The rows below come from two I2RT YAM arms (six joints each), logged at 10 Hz.
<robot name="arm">
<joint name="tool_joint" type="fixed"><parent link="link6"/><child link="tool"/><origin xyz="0 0 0" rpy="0 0 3.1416"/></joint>
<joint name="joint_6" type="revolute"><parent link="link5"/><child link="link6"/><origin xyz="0 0.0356 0.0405" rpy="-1.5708 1.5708 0"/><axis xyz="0 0 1"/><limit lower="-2.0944" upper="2.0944"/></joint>
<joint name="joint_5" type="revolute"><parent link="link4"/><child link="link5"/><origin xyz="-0.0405 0.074 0.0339" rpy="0 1.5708 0"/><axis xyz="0 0 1"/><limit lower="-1.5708" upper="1.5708"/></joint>
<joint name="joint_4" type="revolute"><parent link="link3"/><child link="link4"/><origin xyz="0.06 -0.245 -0.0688" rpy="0 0 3.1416"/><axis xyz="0 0 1"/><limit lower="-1.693" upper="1.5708"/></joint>
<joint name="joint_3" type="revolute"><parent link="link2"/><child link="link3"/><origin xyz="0.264 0 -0.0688" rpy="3.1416 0 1.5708"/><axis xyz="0 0 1"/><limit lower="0" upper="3.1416"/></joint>
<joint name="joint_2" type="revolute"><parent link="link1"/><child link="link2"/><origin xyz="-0.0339 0.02 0.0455" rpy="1.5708 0 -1.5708"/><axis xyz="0 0 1"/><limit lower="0" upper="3.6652"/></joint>
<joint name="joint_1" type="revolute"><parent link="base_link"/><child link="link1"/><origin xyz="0 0 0.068" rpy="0 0 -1.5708"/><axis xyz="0 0 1"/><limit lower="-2.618" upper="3.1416"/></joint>
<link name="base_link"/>
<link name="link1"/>
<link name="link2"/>
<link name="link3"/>
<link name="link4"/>
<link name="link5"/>
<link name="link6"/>
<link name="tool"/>
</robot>
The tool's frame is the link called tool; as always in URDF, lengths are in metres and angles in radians.
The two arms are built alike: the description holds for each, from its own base.
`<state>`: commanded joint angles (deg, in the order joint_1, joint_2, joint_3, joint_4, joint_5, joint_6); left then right.
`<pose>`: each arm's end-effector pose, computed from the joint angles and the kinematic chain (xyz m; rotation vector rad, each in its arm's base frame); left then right.
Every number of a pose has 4 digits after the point. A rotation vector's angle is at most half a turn.
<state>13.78 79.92 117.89 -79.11 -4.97 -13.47 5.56 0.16 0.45 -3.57 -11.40 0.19</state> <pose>0.2056 0.0536 0.4994 -0.5826 2.2122 0.1021 0.1082 0.0176 0.1692 -0.2291 1.6160 0.2390</pose>
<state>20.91 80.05 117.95 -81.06 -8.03 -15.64 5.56 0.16 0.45 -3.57 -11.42 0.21</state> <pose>0.1949 0.0798 0.4966 -0.7955 2.1838 0.2091 0.1082 0.0176 0.1692 -0.2291 1.6161 0.2395</pose>
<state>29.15 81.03 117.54 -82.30 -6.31 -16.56 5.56 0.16 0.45 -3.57 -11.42 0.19</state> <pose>0.1870 0.1088 0.4899 -0.9718 2.1687 0.2360 0.1082 0.0176 0.1692 -0.2294 1.6160 0.2392</pose>
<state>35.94 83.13 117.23 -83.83 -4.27 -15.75 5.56 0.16 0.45 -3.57 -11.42 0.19</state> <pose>0.1834 0.1362 0.4791 -1.0986 2.1912 0.2475 0.1082 0.0176 0.1692 -0.2294 1.6160 0.2392</pose>
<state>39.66 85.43 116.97 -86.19 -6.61 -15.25 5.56 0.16 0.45 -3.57 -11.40 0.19</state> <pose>0.1819 0.1561 0.4668 -1.2146 2.2363 0.3150 0.1082 0.0176 0.1692 -0.2291 1.6160 0.2390</pose>
